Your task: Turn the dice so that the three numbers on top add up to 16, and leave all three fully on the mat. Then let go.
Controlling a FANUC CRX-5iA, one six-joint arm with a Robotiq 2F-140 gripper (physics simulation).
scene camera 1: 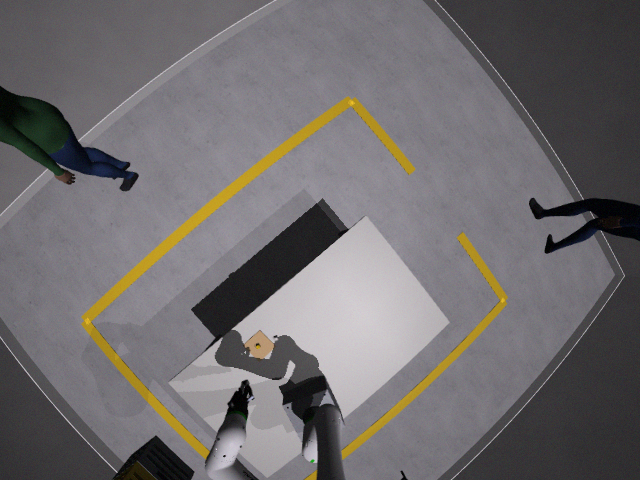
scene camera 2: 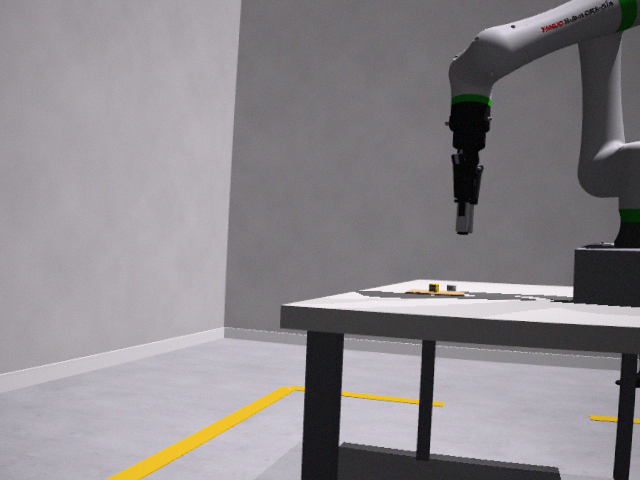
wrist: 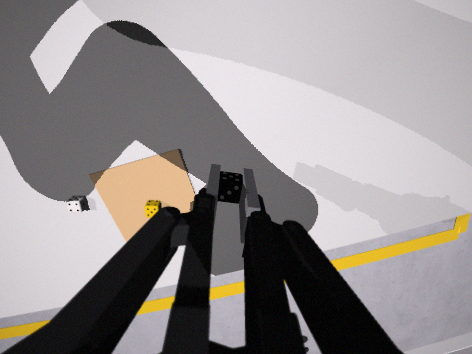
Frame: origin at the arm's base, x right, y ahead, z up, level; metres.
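Seen in the pictures: gripper, between the fingertips: (scene camera 1: 245, 382) (scene camera 2: 464, 232) (wrist: 229, 180).
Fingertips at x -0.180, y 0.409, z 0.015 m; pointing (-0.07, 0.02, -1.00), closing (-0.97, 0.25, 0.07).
Observation:
Offsets run from my fingertips to a thing's top centre.
My gripper (scene camera 1: 245, 383) (scene camera 2: 464, 231) (wrist: 229, 180) is shut on a black die @(dy +0.003, dx +0.001, dz +0.016 m) (wrist: 230, 187) with white pips, held at the fingertips high above the table. A yellow die @(dy +0.093, dx +0.121, dz -0.126 m) (scene camera 1: 257, 345) (scene camera 2: 433, 287) (wrist: 152, 208) with dark pips rests on the tan square mat @(dy +0.087, dx +0.125, dz -0.146 m) (scene camera 1: 266, 344) (scene camera 2: 453, 293) (wrist: 135, 185). A white die @(dy +0.070, dx +0.236, dz -0.130 m) (scene camera 1: 275, 337) (scene camera 2: 451, 287) (wrist: 77, 204) stands on the table beside the mat, apart from it; one of its faces shows four pips in the wrist view. The pips on top of the yellow die are too small to read surely.
The white table (scene camera 1: 361, 310) (scene camera 2: 413, 322) carries the mat and the robot's dark base box (scene camera 2: 604, 273). The arm's shadow falls across the table. A person in green (scene camera 1: 41, 124) and another person's dark legs (scene camera 1: 568, 209) show away from the table. Yellow tape (scene camera 1: 217, 204) marks the floor.

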